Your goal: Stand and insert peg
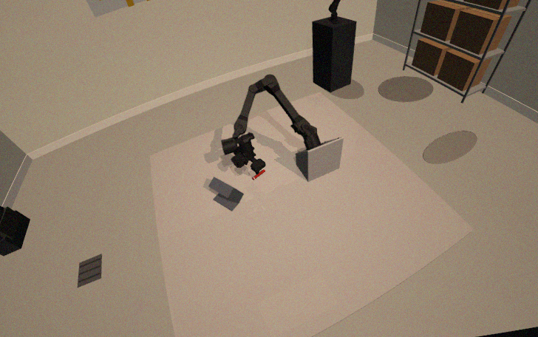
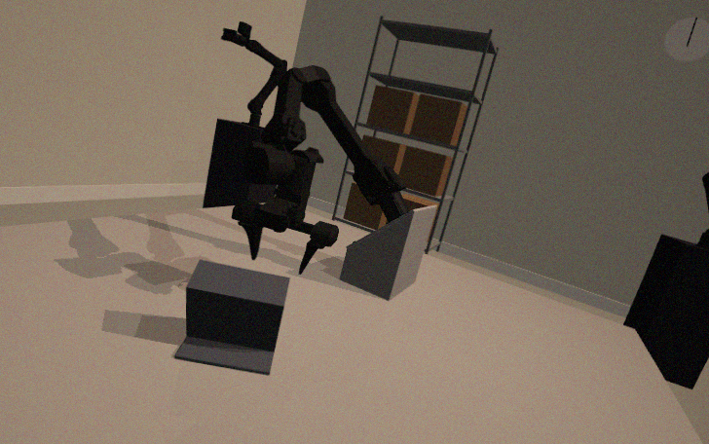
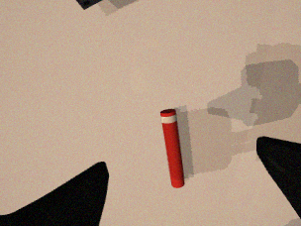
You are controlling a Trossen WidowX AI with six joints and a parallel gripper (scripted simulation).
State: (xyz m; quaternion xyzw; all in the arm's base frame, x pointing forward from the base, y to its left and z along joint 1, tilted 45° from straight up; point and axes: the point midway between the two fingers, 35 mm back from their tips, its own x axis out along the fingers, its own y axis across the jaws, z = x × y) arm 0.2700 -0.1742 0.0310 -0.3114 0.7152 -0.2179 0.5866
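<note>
My gripper tip is 1 cm past the red peg and 7 cm above it. From my gripper tip the other things lie so: dark sloped panel: 16 cm ahead, 3 cm to the left, 1 cm below.
</note>
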